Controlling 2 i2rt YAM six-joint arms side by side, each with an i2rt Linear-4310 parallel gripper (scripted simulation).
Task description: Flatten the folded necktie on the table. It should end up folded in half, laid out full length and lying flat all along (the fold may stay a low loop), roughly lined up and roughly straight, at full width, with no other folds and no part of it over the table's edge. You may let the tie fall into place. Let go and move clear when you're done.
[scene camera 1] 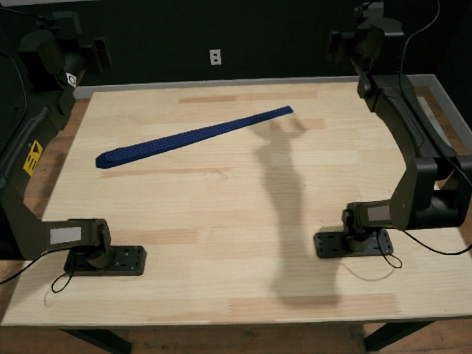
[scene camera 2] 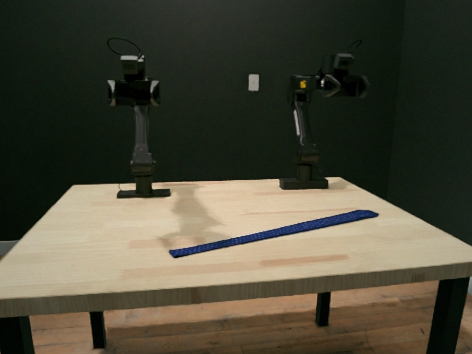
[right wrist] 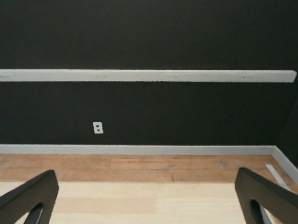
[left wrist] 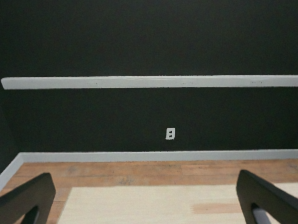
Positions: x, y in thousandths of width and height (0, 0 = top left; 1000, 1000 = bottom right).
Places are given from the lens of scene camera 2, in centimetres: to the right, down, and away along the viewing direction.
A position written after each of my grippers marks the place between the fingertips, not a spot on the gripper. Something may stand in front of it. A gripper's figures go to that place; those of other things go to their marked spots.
my right gripper (scene camera 2: 281, 270): -27, -21, 95
blue dotted necktie (scene camera 2: 757, 609): 39, 12, 119
